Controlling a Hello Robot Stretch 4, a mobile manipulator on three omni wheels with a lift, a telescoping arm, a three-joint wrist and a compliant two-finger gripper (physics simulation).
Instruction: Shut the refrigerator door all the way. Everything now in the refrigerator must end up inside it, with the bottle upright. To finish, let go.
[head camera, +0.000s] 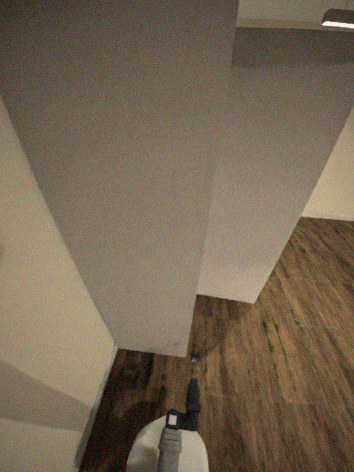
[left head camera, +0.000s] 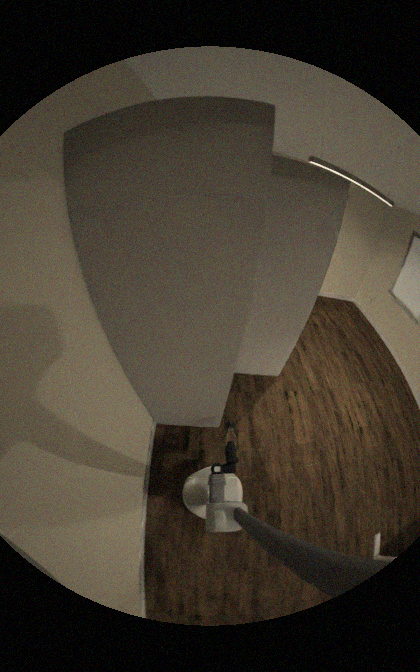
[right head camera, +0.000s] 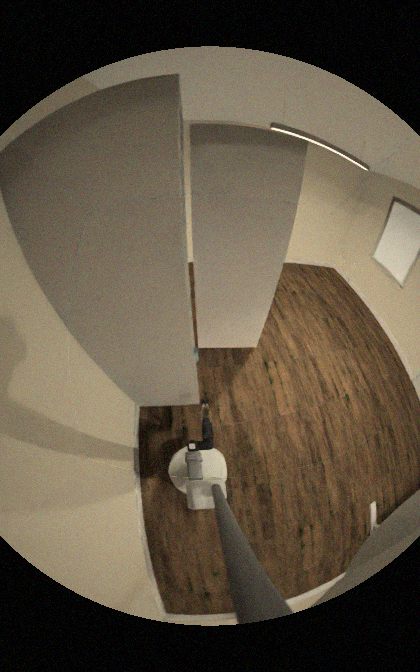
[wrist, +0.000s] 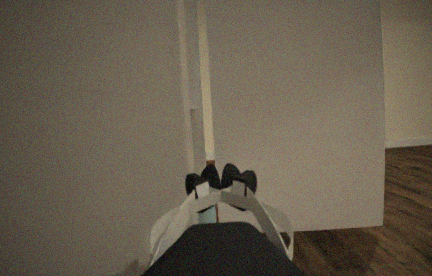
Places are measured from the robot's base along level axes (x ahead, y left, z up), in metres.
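Pixels of known places: gripper, fingertip midpoint: (head camera: 195, 351) (wrist: 221, 179).
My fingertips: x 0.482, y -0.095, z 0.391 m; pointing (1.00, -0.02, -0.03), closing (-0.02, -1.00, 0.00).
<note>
Behind a point stands the place of what it marks.
The refrigerator's grey body (head camera: 125, 175) @(x 0.568, y 0.193, z 1.364 m) (left head camera: 170, 250) (right head camera: 110, 250) (wrist: 90, 125) @(x 0.568, y 0.072, z 0.451 m) stands at the left, its side panel toward me. Its door (head camera: 260, 165) @(x 1.111, y -0.353, z 1.278 m) (left head camera: 300, 260) (right head camera: 240, 225) (wrist: 300, 100) @(x 1.108, y -0.386, z 0.486 m) stands open to the right of the body, with a narrow strip of wall and floor showing between them in the right head and wrist views. My gripper (head camera: 194, 357) @(x 0.482, y -0.095, z 0.391 m) (left head camera: 230, 428) (right head camera: 204, 403) (wrist: 221, 179) @(x 0.482, y -0.095, z 0.391 m) is shut and holds nothing, low in front of the body's near right edge. A small light-blue thing (right head camera: 196, 354) (wrist: 208, 215) @(x 0.928, y -0.059, z 0.179 m) shows at the opening; I cannot tell whether it is the bottle. The shelves are hidden.
A cream wall (head camera: 40, 300) @(x 0.370, y 0.506, z 0.975 m) (left head camera: 90, 400) (right head camera: 65, 375) runs close along the left of the refrigerator and my base. Brown wooden floor (head camera: 280, 360) @(x 0.617, y -0.804, z -0.026 m) (left head camera: 320, 450) (right head camera: 300, 425) (wrist: 405, 200) @(x 1.420, y -1.032, z -0.027 m) extends to the right. A framed panel (left head camera: 412, 280) (right head camera: 400, 245) hangs on the far right wall.
</note>
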